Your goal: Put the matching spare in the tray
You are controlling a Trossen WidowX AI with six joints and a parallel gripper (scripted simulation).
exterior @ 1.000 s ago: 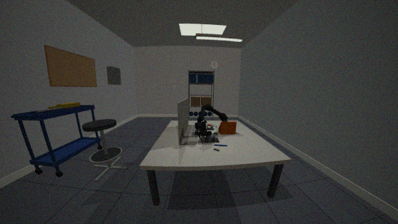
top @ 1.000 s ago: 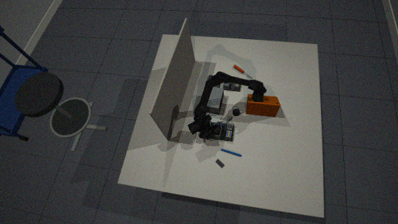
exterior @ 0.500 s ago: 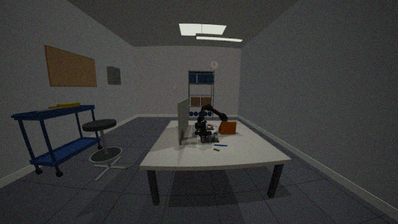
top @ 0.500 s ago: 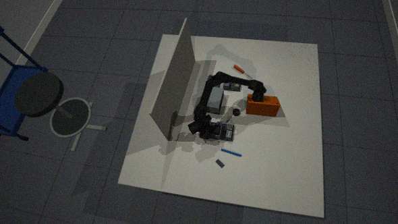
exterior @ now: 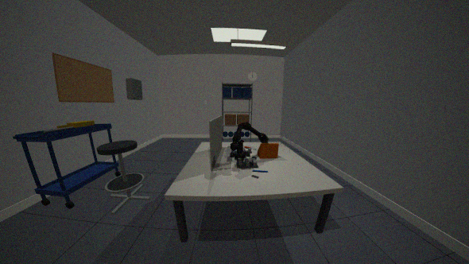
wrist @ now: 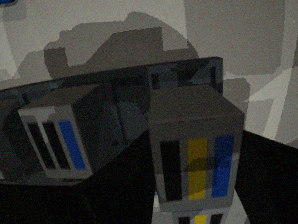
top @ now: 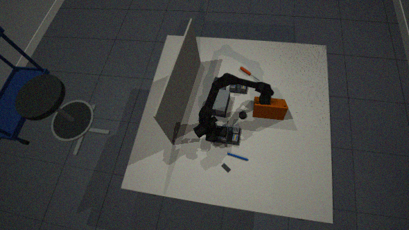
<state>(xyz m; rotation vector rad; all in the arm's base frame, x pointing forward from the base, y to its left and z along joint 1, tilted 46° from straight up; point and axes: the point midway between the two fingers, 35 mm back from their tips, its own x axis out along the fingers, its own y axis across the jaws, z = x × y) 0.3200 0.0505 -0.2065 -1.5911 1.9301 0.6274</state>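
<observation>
Right now my gripper tip is 20 mm past the dark flat tray, 400 mm to the left of it and 30 mm above it. The rest, counted from my gripper tip: blue stick (160 mm behind, 130 mm to the left, 30 mm below); mounted unit (40 mm behind, 220 mm to the right, 10 mm above); grey spare block (20 mm above).
</observation>
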